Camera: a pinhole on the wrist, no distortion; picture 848 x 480 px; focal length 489.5 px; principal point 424.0 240.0 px. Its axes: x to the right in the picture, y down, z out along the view. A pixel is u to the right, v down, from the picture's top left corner.
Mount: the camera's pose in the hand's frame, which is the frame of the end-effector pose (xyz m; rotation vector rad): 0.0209 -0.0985 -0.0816 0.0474 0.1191 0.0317
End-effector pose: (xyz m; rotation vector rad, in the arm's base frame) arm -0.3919 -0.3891 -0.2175 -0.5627 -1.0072 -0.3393
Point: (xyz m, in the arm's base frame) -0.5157 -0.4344 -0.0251
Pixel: 542 138
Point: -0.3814 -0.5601 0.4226
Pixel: outside the picture
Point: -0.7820 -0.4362 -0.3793
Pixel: outside the picture
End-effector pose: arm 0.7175 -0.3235 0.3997 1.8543 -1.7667 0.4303
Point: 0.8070 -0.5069 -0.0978
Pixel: 233 207
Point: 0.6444 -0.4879 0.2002
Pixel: 361 465
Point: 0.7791 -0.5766 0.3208
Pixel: 609 296
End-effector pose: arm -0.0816 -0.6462 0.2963 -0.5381 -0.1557 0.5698
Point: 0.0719 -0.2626 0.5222
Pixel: 739 458
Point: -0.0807 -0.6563 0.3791
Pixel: 279 432
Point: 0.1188 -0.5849 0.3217
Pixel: outside the picture
